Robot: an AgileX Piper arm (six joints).
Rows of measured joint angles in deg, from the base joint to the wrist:
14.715, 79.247, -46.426, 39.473, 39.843, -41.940
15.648, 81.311, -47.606, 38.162, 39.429, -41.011
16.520, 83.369, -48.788, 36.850, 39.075, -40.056
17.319, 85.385, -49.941, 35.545, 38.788, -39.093
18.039, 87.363, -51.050, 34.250, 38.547, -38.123
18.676, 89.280, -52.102, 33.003, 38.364, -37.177
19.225, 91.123, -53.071, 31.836, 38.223, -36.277
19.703, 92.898, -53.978, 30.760, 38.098, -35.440
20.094, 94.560, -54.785, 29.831, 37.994, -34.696
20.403, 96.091, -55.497, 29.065, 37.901, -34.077
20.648, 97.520, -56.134, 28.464, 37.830, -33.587
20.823, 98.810, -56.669, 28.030, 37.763, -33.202
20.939, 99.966, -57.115, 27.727, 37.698, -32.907
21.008, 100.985, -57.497, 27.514, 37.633, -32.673
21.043, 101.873, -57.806, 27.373, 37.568, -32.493
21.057, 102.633, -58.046, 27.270, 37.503, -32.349
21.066, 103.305, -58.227, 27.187, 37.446, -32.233
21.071, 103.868, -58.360, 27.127, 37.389, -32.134
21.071, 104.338, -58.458, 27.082, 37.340, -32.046
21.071, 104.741, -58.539, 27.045, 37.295, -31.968
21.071, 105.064, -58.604, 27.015, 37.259, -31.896
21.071, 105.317, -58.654, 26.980, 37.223, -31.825
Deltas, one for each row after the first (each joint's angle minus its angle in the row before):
0.933, 2.064, -1.180, -1.311, -0.414, 0.929
0.872, 2.058, -1.182, -1.312, -0.354, 0.955
0.799, 2.016, -1.153, -1.305, -0.287, 0.963
0.720, 1.978, -1.109, -1.295, -0.241, 0.970
0.637, 1.917, -1.052, -1.247, -0.183, 0.946
0.549, 1.843, -0.969, -1.167, -0.141, 0.900
0.478, 1.775, -0.907, -1.076, -0.125, 0.837
0.391, 1.662, -0.807, -0.929, -0.104, 0.744
0.309, 1.531, -0.712, -0.766, -0.093, 0.619
0.245, 1.429, -0.637, -0.601, -0.071, 0.490
0.175, 1.290, -0.535, -0.434, -0.067, 0.385
0.116, 1.156, -0.446, -0.303, -0.065, 0.295
0.069, 1.019, -0.382, -0.213, -0.065, 0.234
0.035, 0.888, -0.309, -0.141, -0.065, 0.180
0.014, 0.760, -0.240, -0.103, -0.065, 0.144
0.009, 0.672, -0.181, -0.083, -0.057, 0.116
0.005, 0.563, -0.133, -0.060, -0.057, 0.099
0.000, 0.470, -0.098, -0.045, -0.049, 0.088
0.000, 0.403, -0.081, -0.037, -0.045, 0.078
0.000, 0.323, -0.065, -0.030, -0.036, 0.072
0.000, 0.253, -0.050, -0.035, -0.036, 0.071

